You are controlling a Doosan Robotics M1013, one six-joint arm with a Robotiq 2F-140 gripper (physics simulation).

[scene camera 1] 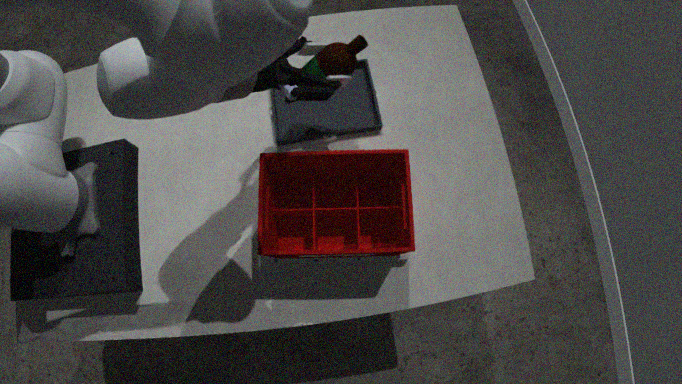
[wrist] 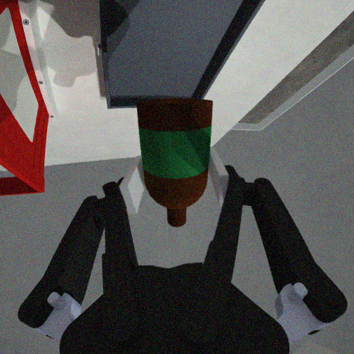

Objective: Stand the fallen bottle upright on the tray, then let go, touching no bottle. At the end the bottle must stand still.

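Places are measured from the arm's base along level axes (x down, y back, z left), in centimetres.
Where they show: gripper, fingertip midpoint: [scene camera 1: 336, 64]; arm's base, link origin: [scene camera 1: 70, 204].
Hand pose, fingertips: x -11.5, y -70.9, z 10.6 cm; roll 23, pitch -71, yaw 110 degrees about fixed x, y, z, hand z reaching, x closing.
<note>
Things, the pixels of their centre, and the offset from my fingertips. "spot": a spot on its surface instead. Level surfaces: height alone.
- brown bottle with a green band, body centre: [scene camera 1: 335, 63] dx -1.2, dy +0.4, dz -0.4 cm
- grey tray, surface spot: [scene camera 1: 352, 112] spot: dx +17.9, dy -3.1, dz -2.9 cm
- red divided crate, body centre: [scene camera 1: 335, 209] dx +9.7, dy +6.5, dz -26.6 cm
- pale table top, surface height: dx +18.5 cm
The brown bottle with a green band [scene camera 1: 338, 59] [wrist: 175, 152] is held in the air over the far part of the grey tray [scene camera 1: 352, 112] [wrist: 160, 60]. Its neck points up and away to the right in the scene view, and its base faces down toward the tray side in the wrist view; it looks mostly upright with some tilt, the exact angle unclear. My gripper [scene camera 1: 327, 63] [wrist: 175, 162] is shut on the bottle, one pad on each side of its lower body and shoulder. The arm hides part of the gripper and bottle in the scene view.
A red divided crate [scene camera 1: 335, 152] [wrist: 22, 152] stands close in front of the tray. The dark robot base block [scene camera 1: 119, 210] is at the left. The pale table top [scene camera 1: 460, 200] ends beyond the tray. The large arm link [scene camera 1: 200, 65] hangs over the table's back left.
</note>
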